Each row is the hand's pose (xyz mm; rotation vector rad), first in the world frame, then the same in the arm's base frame.
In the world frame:
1: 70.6 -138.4 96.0 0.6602 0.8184 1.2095
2: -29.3 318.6 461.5 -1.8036 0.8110 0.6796
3: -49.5 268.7 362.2 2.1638 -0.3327 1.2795
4: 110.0 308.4 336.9 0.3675 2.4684 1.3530
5: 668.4 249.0 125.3 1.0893 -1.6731 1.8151
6: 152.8 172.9 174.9 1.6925 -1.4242 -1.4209
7: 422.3 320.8 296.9 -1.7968 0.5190 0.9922
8: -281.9 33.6 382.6 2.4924 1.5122 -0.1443
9: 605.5 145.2 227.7 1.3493 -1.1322 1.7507
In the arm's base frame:
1: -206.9 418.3 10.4 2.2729 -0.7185 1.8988
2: -250.2 -133.4 225.1 0.0931 -0.2130 1.0306
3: -285.1 -26.0 228.1 -1.6243 0.9675 -0.2876
4: -131.2 -2.6 286.5 -0.4645 -0.1244 -2.9064
5: 389.1 282.4 377.4 -1.2329 2.2785 0.5198
6: -113.4 209.0 249.7 -1.4108 -0.6093 1.8668
7: 171.6 66.9 339.3 0.1069 -0.5745 0.9483
8: -512.1 40.7 -3.6 -1.0915 -0.8069 -0.8777
9: 342.1 236.5 232.8 -1.5638 1.9738 0.0896

